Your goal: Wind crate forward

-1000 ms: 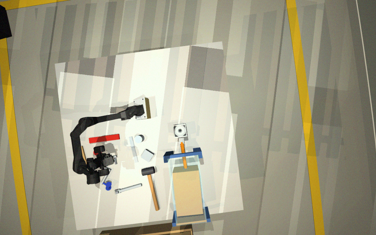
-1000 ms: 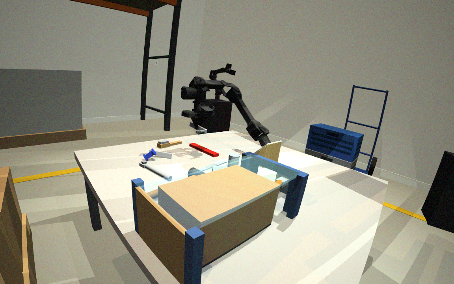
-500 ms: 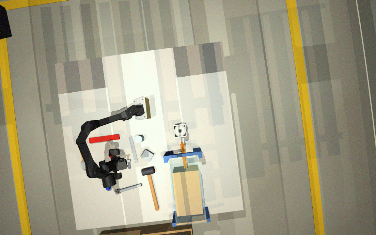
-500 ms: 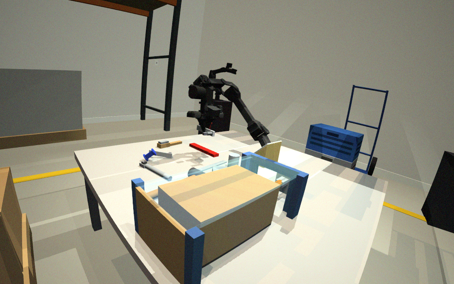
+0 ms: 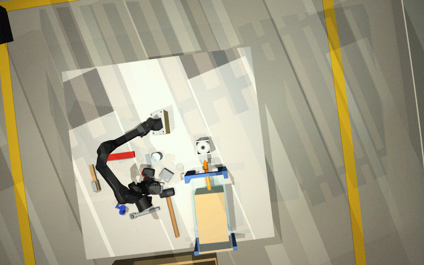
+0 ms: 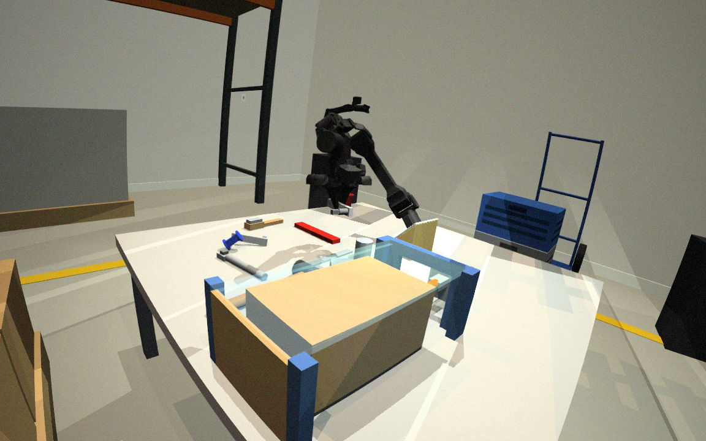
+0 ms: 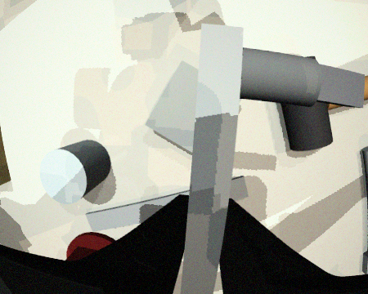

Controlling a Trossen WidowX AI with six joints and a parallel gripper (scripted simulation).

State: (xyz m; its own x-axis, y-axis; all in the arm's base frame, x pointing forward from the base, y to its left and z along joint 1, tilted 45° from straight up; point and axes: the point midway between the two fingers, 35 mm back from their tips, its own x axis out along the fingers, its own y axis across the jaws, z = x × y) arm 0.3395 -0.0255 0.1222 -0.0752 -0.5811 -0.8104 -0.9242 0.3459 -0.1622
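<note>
My gripper tip is now 50 mm past the red knob, 30 mm to the left of it and 10 mm below it. The rest, counted from my gripper tip: grey block (170 mm below, 40 mm to the left); then flat bar (180 mm below, 60 mm to the right, 60 mm behind); then red-knobbed winch handle (10 mm to the right, 10 mm behind, 10 mm above).
</note>
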